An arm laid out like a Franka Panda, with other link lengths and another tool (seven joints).
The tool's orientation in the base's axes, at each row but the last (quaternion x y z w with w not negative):
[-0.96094, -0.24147, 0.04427, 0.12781]
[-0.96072, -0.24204, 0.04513, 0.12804]
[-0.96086, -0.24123, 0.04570, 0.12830]
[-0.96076, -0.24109, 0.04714, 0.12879]
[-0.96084, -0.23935, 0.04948, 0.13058]
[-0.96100, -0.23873, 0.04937, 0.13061]
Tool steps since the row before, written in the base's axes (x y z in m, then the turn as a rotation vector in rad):
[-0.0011, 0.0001, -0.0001, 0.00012, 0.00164, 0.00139]
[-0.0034, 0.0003, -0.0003, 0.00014, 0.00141, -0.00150]
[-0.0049, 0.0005, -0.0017, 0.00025, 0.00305, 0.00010]
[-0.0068, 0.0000, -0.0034, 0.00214, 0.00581, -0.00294]
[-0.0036, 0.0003, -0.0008, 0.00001, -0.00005, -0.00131]
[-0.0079, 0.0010, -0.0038, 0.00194, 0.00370, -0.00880]
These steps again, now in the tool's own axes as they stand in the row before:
[-0.0009, -0.0006, 0.0003, 0.00085, -0.00171, -0.00099]
[-0.0028, -0.0017, 0.0009, 0.00083, -0.00073, 0.00174]
[-0.0040, -0.0022, 0.0025, 0.00167, -0.00251, 0.00055]
[-0.0059, -0.0021, 0.0043, 0.00473, -0.00318, 0.00381]
[-0.0030, -0.0016, 0.0014, 0.00003, 0.00041, 0.00125]
[-0.0064, -0.0033, 0.0051, 0.00374, 0.00013, 0.00899]

